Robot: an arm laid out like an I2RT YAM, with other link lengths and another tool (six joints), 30 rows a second.
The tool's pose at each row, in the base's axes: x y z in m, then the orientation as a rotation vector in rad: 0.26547 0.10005 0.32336 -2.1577 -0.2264 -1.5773; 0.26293 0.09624 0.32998 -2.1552 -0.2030 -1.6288; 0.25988 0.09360 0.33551 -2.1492 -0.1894 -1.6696; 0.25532 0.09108 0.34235 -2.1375 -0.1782 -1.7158; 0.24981 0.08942 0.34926 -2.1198 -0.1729 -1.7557; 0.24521 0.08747 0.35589 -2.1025 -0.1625 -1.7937; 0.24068 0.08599 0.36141 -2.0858 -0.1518 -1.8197; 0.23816 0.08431 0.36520 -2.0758 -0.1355 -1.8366; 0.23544 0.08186 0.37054 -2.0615 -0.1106 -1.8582
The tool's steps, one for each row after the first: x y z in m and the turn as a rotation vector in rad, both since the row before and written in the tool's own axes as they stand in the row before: 0.00585 0.00064 -0.00549 -0.0303 0.0321 -0.0085; 0.00467 -0.00012 -0.00500 -0.0198 0.0262 -0.0087; 0.00562 -0.00092 -0.00644 -0.0179 0.0310 -0.0109; 0.00554 -0.00187 -0.00683 -0.0091 0.0295 -0.0095; 0.00572 -0.00113 -0.00591 -0.0109 0.0289 -0.0061; 0.00476 -0.00121 -0.00539 -0.0062 0.0225 -0.0005; 0.00355 -0.00001 -0.00331 -0.0086 0.0154 0.0044; 0.00521 0.00034 -0.00383 -0.0121 0.0209 0.0082
